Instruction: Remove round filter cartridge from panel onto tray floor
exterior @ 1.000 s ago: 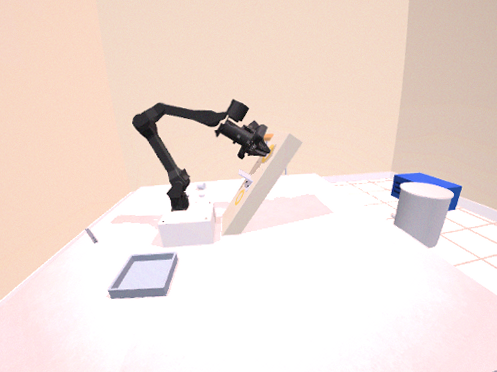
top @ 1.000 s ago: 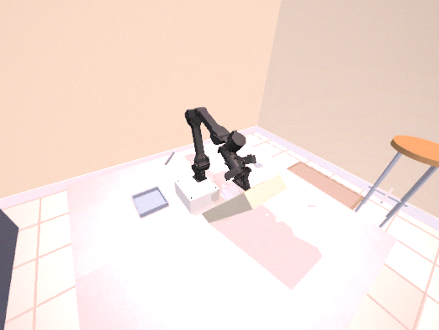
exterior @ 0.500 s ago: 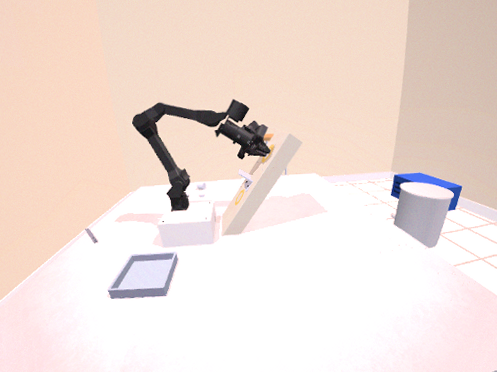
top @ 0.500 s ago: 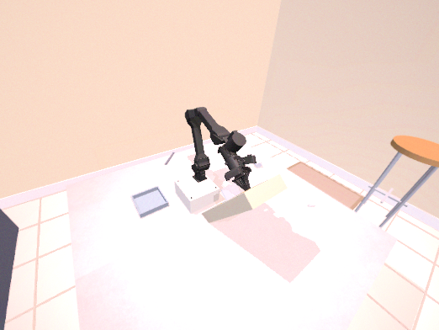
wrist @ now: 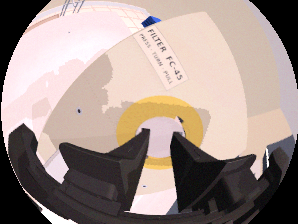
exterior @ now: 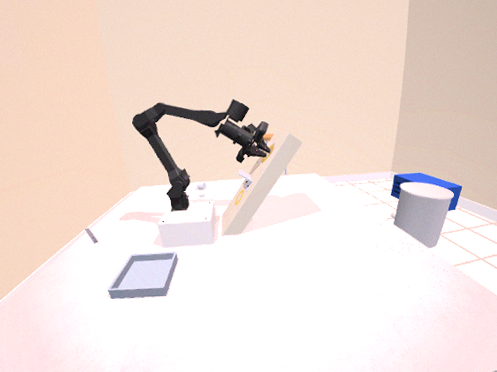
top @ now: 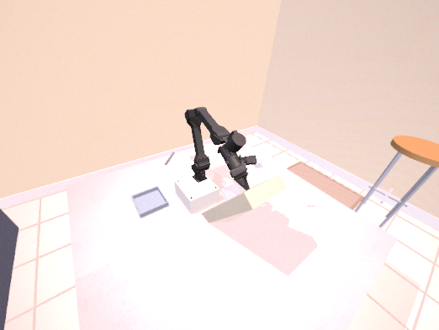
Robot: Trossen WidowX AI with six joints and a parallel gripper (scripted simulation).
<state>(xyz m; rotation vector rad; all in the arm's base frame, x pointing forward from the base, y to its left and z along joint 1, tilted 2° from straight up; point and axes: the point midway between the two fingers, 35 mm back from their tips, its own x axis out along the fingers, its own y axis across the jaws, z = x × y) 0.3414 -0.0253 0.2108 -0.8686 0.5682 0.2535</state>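
Right now my gripper tip is 10 mm short of the round filter cartridge and 10 mm above it. Also, from my gripper tip: grey tray 440 mm behind, 260 mm to the right, 270 mm below.
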